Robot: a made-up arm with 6 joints.
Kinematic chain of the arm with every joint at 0, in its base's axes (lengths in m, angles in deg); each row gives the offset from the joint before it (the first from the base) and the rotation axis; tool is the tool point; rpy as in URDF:
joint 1: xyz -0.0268 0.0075 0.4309 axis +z
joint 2: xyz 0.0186 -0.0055 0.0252 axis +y
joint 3: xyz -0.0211 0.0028 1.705 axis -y
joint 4: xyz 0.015 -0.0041 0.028 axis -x
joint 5: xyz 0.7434 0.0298 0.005 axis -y
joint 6: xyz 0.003 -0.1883 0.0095 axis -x
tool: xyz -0.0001 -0.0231 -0.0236 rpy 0 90 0
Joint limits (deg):
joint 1: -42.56..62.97
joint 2: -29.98..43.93
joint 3: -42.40..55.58
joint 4: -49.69..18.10
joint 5: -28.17..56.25
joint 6: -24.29..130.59
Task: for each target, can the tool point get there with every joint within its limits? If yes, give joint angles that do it. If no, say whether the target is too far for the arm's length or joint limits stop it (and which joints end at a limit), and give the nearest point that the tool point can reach.
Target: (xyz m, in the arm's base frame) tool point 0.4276 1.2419 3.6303
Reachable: no: too far | nearest point 0.5293 0.7730 2.7144 | short by 1.034 m
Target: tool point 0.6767 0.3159 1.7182
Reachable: yes | joints 38.31 4.40 -30.03 -17.40 31.44 46.61
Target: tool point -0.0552 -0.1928 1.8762
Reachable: yes | joints -33.67 -22.24 -30.10 -29.01 49.17 59.16
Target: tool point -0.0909 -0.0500 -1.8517
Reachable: no: joint limits stop it (at a limit: joint 1, joint 2, joint 3, joint 4, joint 5, joint 6) | nearest point 0.7303 -0.8414 0.9157 | short by 2.993 m
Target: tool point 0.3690 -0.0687 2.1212
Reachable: yes | joints 17.04 -13.68 -15.12 -11.79 1.01 100.92
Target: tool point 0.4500 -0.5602 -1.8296
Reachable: no: joint limits stop it (at a limit: joint 1, joint 2, joint 3, joint 4, joint 5, joint 6) | nearest point 0.7303 -0.8414 0.9157 | short by 2.774 m
